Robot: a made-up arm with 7 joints.
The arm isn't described. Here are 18 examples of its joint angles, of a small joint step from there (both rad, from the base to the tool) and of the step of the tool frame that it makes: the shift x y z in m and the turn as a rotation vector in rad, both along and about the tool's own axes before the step.
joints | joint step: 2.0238 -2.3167 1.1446 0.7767 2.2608 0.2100 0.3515 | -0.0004 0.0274 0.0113 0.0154 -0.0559 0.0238 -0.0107
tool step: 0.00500 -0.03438 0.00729 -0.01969 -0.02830 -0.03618
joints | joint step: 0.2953 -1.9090 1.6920 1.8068 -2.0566 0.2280 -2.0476 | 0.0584 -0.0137 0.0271 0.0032 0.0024 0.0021 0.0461
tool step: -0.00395 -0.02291 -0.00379 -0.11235 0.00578 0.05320
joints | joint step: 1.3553 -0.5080 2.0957 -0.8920 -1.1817 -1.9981 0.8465 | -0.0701 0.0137 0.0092 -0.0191 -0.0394 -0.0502 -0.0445
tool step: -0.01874 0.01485 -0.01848 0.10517 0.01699 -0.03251
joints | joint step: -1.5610 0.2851 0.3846 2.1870 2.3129 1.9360 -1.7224 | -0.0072 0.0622 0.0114 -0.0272 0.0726 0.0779 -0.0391
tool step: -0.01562 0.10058 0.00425 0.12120 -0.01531 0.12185
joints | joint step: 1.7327 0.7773 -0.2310 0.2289 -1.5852 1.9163 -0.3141 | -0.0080 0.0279 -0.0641 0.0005 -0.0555 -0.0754 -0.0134
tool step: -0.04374 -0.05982 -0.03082 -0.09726 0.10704 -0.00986
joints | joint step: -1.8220 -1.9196 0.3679 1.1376 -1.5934 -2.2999 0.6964 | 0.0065 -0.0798 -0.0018 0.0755 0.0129 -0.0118 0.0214
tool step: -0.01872 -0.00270 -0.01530 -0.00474 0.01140 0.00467
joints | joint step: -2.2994 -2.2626 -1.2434 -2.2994 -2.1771 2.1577 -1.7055 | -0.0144 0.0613 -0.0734 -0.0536 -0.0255 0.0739 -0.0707
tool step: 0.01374 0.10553 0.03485 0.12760 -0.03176 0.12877
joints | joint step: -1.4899 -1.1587 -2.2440 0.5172 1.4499 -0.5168 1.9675 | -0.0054 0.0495 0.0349 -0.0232 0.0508 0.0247 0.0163
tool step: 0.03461 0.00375 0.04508 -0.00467 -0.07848 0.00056
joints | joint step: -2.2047 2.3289 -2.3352 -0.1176 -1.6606 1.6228 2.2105 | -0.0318 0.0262 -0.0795 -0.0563 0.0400 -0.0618 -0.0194
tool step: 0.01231 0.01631 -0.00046 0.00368 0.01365 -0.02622
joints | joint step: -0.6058 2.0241 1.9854 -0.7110 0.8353 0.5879 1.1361 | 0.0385 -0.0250 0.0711 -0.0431 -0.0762 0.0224 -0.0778
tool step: 0.00489 0.01738 0.00339 0.03280 0.00873 0.00641
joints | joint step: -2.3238 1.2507 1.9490 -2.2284 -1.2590 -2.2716 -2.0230 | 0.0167 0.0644 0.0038 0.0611 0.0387 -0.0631 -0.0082
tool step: 0.04023 -0.00524 0.01371 0.03123 -0.06935 -0.09672
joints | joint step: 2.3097 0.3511 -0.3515 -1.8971 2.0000 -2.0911 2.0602 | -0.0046 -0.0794 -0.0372 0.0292 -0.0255 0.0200 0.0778
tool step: 0.05299 -0.03996 0.01986 -0.06610 -0.06376 -0.03522
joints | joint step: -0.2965 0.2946 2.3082 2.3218 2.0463 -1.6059 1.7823 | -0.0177 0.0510 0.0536 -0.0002 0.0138 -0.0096 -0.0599
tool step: 0.04126 0.02875 0.01899 0.06500 -0.07895 0.00966
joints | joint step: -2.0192 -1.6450 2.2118 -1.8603 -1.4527 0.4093 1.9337 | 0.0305 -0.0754 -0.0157 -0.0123 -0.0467 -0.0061 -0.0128
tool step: -0.00758 0.01986 -0.00825 0.04849 -0.00624 0.03233
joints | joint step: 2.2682 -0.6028 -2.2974 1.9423 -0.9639 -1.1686 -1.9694 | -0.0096 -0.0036 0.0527 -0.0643 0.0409 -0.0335 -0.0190
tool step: 0.02289 -0.00260 0.01509 -0.02794 -0.05566 0.00892
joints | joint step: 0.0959 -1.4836 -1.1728 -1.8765 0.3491 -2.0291 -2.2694 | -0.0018 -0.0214 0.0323 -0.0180 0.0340 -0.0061 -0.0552
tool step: -0.00349 0.03417 0.01683 0.06460 -0.02014 0.02568
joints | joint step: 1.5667 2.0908 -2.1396 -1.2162 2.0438 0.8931 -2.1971 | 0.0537 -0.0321 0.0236 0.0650 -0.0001 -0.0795 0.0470
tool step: -0.00387 -0.01957 -0.01153 -0.08460 0.02029 0.01108
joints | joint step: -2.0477 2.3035 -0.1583 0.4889 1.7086 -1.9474 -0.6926 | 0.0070 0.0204 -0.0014 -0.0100 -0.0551 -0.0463 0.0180
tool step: -0.00940 0.00257 -0.01023 0.03963 0.03946 -0.00845
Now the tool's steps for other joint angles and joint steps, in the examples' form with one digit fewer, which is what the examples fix.
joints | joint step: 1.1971 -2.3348 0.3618 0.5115 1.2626 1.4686 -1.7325 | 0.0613 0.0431 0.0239 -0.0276 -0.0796 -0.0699 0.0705
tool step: 0.0052 -0.0857 0.0267 -0.0655 0.0070 -0.0687
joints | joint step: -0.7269 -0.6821 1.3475 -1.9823 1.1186 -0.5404 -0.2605 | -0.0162 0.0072 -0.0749 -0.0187 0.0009 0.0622 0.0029
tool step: 0.0173 0.0324 -0.0300 0.0375 0.0132 0.0510
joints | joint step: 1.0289 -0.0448 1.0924 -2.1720 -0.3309 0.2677 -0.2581 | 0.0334 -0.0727 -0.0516 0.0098 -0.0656 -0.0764 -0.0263
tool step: -0.0430 0.0412 -0.0328 0.0376 0.0779 0.0052
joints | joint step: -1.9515 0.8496 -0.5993 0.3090 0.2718 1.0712 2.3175 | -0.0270 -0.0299 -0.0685 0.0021 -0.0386 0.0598 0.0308
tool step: -0.0222 -0.0695 -0.0517 -0.1077 0.0800 -0.0635
